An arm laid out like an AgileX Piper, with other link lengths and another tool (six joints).
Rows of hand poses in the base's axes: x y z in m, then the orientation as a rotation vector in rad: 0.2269, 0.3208, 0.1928, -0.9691, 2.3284, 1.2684; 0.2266, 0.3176, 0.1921, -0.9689, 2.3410, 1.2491; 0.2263, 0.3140, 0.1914, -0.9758, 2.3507, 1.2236; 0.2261, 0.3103, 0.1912, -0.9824, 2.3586, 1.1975; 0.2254, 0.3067, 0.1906, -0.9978, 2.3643, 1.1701; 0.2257, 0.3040, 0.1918, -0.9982, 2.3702, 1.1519; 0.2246, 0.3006, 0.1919, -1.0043, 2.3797, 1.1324; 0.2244, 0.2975, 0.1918, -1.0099, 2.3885, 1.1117; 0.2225, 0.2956, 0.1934, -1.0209, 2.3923, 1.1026; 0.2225, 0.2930, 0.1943, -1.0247, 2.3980, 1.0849; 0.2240, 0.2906, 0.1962, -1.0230, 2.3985, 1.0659; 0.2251, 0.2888, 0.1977, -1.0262, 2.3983, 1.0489; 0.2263, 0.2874, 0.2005, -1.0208, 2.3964, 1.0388; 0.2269, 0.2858, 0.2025, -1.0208, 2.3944, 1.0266
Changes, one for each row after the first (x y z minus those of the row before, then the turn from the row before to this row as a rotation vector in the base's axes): -0.0003, -0.0032, -0.0007, -0.0154, -0.0018, -0.0045; -0.0003, -0.0036, -0.0007, -0.0181, -0.0076, -0.0014; -0.0002, -0.0037, -0.0002, -0.0174, -0.0090, -0.0019; -0.0007, -0.0036, -0.0006, -0.0188, -0.0115, 0.0040; 0.0003, -0.0027, 0.0012, -0.0115, -0.0057, -0.0041; -0.0011, -0.0034, 0.0001, -0.0154, -0.0037, -0.0002; -0.0002, -0.0031, -0.0001, -0.0155, -0.0048, -0.0008; -0.0019, -0.0019, 0.0016, -0.0087, -0.0021, 0.0057; 0.0000, -0.0026, 0.0009, -0.0121, -0.0053, -0.0014; 0.0015, -0.0024, 0.0019, -0.0087, -0.0099, -0.0058; 0.0011, -0.0018, 0.0015, -0.0086, -0.0092, -0.0018; 0.0012, -0.0014, 0.0028, -0.0025, -0.0069, -0.0063; 0.0006, -0.0016, 0.0020, -0.0047, -0.0080, -0.0030
